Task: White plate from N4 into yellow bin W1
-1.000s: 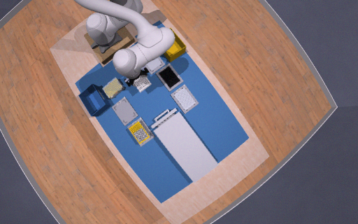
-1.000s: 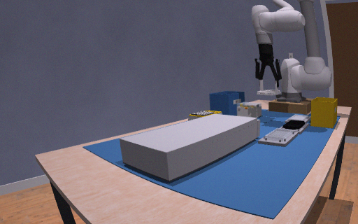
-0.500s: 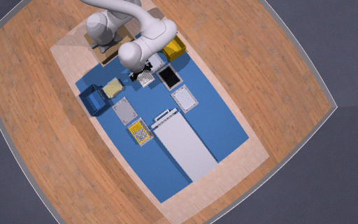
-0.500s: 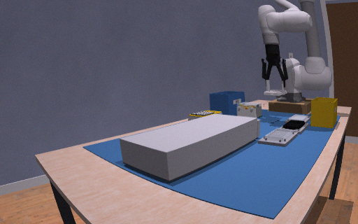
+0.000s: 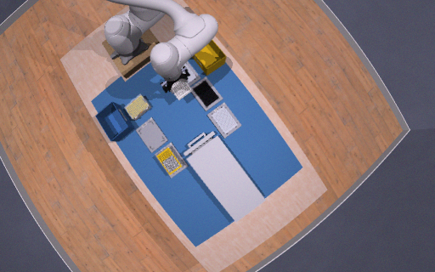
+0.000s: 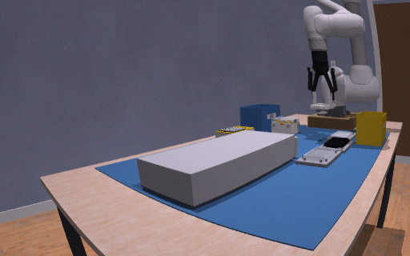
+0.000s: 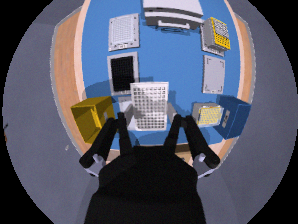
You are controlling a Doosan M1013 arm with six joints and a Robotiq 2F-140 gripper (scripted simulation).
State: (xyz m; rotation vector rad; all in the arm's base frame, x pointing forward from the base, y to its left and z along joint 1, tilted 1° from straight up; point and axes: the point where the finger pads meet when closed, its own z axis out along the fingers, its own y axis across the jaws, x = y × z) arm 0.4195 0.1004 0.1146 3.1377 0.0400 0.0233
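Now: hand 230 mm to the right of the yellow bin, 130 mm above it and 90 mm past it. From my hand the other things lie so: black plate: 150 mm below, 100 mm to the left, 90 mm ahead; then white plate: 20 mm below; then grey nest: 280 mm to the right, 160 mm below, 100 mm ahead.
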